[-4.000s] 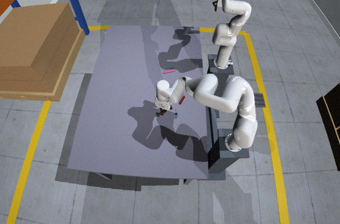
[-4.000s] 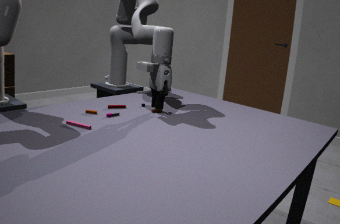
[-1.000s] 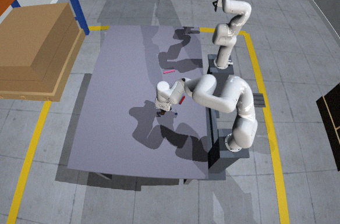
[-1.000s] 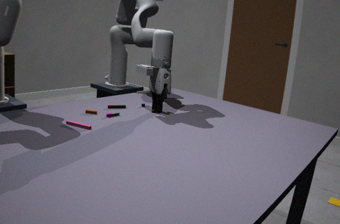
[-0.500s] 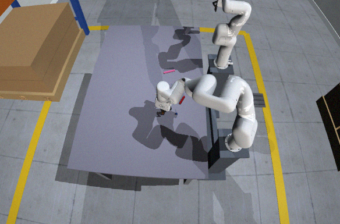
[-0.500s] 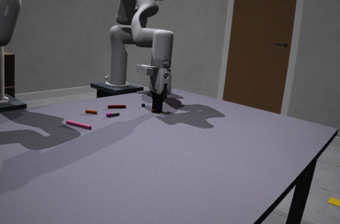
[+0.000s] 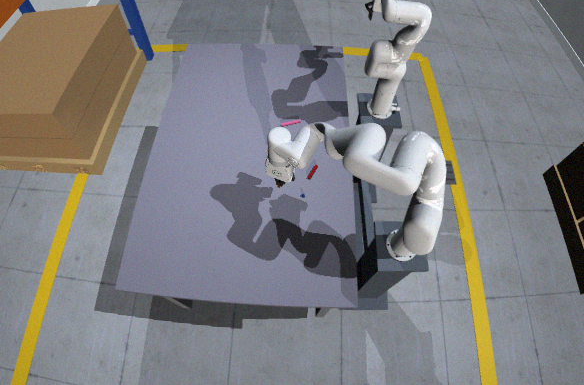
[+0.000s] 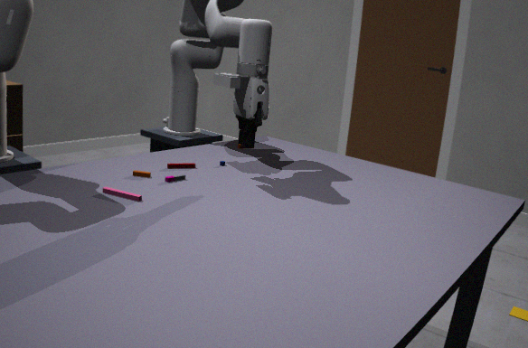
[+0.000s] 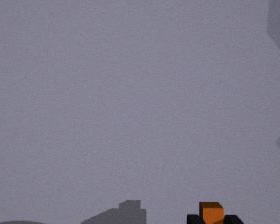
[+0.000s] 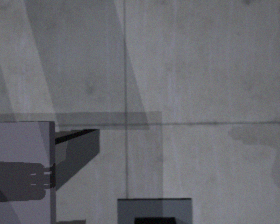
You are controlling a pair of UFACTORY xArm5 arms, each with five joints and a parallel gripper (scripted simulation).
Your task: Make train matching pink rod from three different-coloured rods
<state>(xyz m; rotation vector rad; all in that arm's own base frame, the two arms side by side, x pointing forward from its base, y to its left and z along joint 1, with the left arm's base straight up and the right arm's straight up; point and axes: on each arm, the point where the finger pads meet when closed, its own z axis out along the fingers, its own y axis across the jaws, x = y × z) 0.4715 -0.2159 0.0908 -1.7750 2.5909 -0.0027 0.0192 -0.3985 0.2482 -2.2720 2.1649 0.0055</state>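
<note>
Right now my left hand is 60 mm past the grey rod, 170 mm to the left of it and 90 mm above it. Also, from my left hand: blue rod: 90 mm behind, 20 mm to the left, 90 mm below; then red rod: 130 mm behind, 90 mm to the right, 90 mm below; then magenta rod: 60 mm behind, 190 mm to the right, 90 mm below.
</note>
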